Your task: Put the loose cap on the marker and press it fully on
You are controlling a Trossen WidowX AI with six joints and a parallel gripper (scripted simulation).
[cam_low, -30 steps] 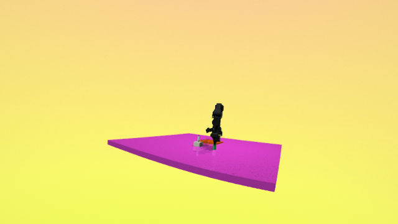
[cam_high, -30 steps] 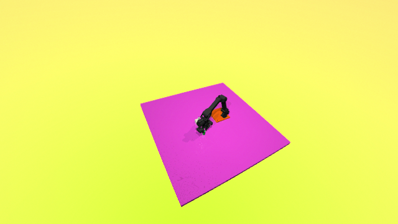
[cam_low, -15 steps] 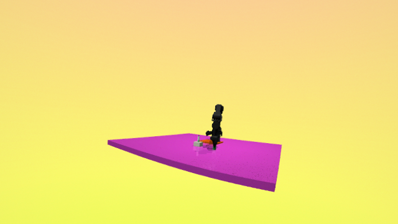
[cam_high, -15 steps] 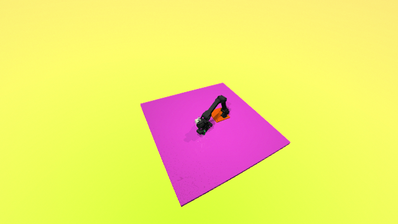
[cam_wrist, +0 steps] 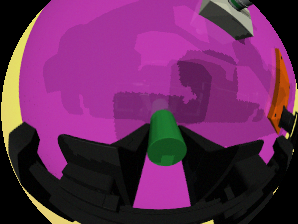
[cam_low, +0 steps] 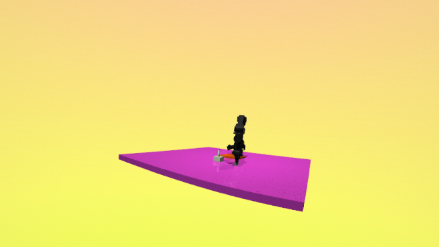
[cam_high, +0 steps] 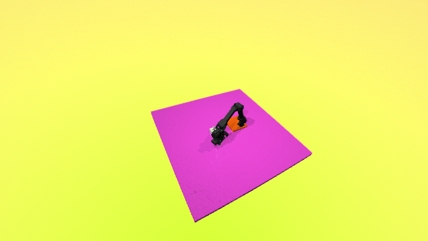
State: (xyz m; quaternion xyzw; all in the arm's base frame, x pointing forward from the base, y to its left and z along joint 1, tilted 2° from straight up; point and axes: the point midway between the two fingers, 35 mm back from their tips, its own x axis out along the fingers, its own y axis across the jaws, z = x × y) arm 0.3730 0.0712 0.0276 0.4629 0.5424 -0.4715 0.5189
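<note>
Now: gripper tip 50 mm past the holder block and 170 mm to the left of it. From my gripper tip the other things lie so: green cap: 10 mm above.
</note>
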